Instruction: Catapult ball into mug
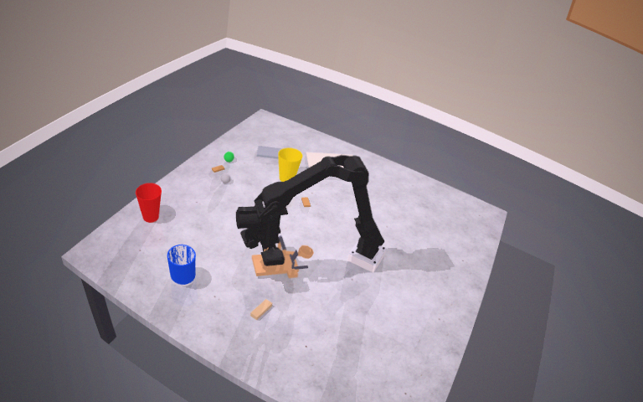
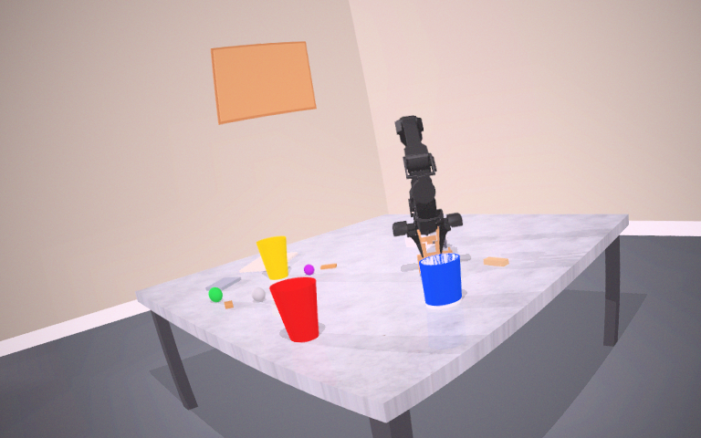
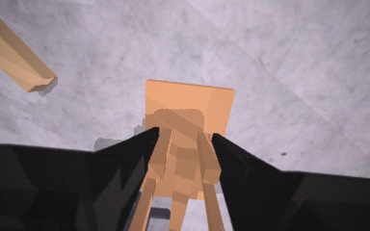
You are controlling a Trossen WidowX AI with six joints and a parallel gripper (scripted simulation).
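My gripper tip is 150 mm short of the purple ball, 370 mm to the left of it and 30 mm above it. Round my gripper tip: wooden catapult: 60 mm behind, 40 mm to the right, 20 mm above; then blue mug: 190 mm ahead, 200 mm to the left, 10 mm below; then grey ball: 380 mm ahead, 280 mm to the right, 20 mm below.
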